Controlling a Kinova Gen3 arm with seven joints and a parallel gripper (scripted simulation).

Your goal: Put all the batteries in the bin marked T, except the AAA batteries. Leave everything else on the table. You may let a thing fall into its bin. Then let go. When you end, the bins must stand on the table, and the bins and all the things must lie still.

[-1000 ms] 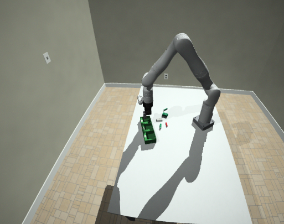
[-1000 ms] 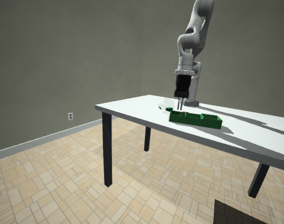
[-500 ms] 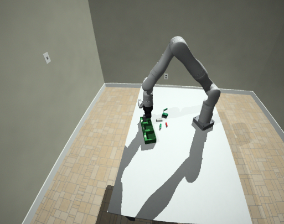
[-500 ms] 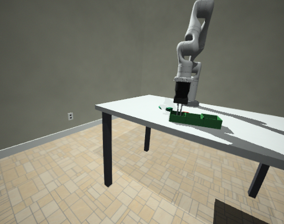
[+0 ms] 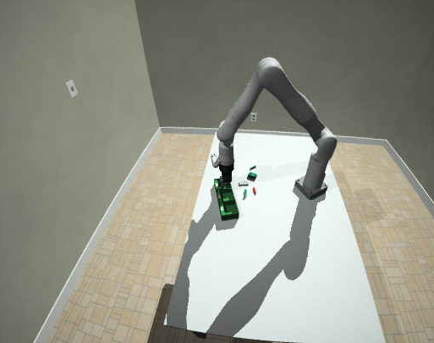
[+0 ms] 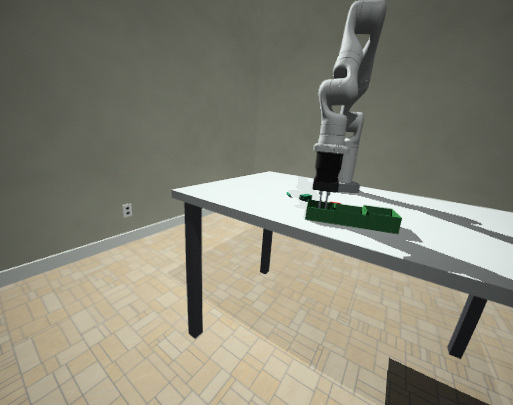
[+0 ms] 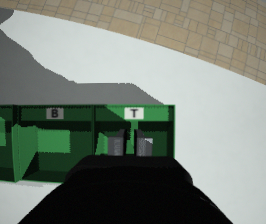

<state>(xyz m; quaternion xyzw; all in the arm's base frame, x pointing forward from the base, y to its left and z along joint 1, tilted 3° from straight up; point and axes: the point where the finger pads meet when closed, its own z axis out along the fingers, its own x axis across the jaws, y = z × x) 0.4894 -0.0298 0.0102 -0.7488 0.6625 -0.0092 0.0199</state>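
Right now the green bin tray is 20 mm behind my hand, 80 mm to the left of it and 10 mm below it. From my hand the other things lie so: green block-shaped battery: 170 mm behind, 90 mm to the right, 30 mm below; white domino: 120 mm behind, 30 mm to the right, 30 mm below; red battery: 170 mm behind, 30 mm to the left, 30 mm below.
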